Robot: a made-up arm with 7 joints. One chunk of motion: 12 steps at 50 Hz.
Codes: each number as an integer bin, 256 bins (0 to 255) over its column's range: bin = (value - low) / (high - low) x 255, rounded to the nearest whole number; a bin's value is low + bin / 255 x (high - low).
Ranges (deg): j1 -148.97..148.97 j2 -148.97..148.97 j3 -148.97..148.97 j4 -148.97..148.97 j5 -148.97..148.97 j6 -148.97..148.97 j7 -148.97..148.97
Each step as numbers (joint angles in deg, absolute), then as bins.
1 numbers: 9.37 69.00 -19.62 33.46 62.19 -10.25 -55.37
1 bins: 136 187 111 156 181 119 80
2 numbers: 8.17 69.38 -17.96 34.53 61.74 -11.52 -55.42
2 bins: 134 187 112 157 180 118 80
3 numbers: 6.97 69.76 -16.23 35.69 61.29 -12.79 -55.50
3 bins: 133 187 114 158 180 117 80
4 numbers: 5.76 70.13 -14.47 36.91 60.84 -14.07 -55.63
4 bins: 132 188 115 159 180 115 80
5 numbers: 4.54 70.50 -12.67 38.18 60.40 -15.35 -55.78
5 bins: 131 188 117 160 179 114 80
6 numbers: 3.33 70.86 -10.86 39.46 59.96 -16.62 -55.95
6 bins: 130 188 118 161 179 113 80
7 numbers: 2.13 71.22 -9.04 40.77 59.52 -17.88 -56.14
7 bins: 129 188 120 162 178 112 79
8 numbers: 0.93 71.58 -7.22 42.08 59.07 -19.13 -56.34
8 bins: 128 189 121 164 178 111 79
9 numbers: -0.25 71.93 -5.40 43.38 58.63 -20.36 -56.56
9 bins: 127 189 123 165 178 110 79
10 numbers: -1.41 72.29 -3.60 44.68 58.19 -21.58 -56.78
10 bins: 126 189 124 166 177 109 79
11 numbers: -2.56 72.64 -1.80 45.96 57.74 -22.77 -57.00
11 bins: 125 190 126 167 177 108 79
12 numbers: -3.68 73.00 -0.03 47.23 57.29 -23.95 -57.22
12 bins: 124 190 127 168 177 107 79
